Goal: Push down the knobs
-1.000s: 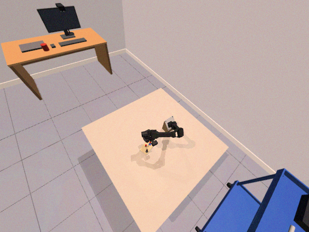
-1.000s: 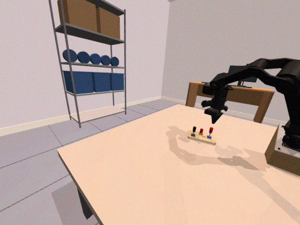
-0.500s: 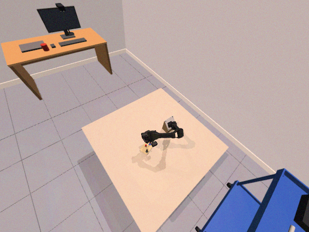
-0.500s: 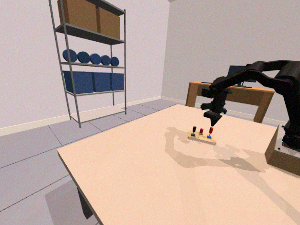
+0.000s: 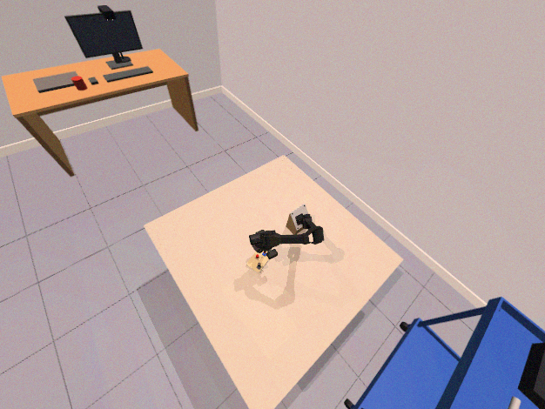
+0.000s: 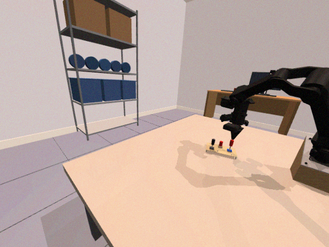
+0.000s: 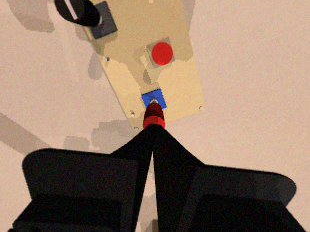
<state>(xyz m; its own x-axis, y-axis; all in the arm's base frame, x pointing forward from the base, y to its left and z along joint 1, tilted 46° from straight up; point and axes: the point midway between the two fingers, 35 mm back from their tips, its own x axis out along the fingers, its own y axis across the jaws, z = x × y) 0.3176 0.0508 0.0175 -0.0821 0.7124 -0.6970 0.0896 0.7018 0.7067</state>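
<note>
The red knob is 20 mm below my gripper tip. Round my gripper tip: dark square part: 80 mm ahead, 60 mm to the left, 40 mm below.
</note>
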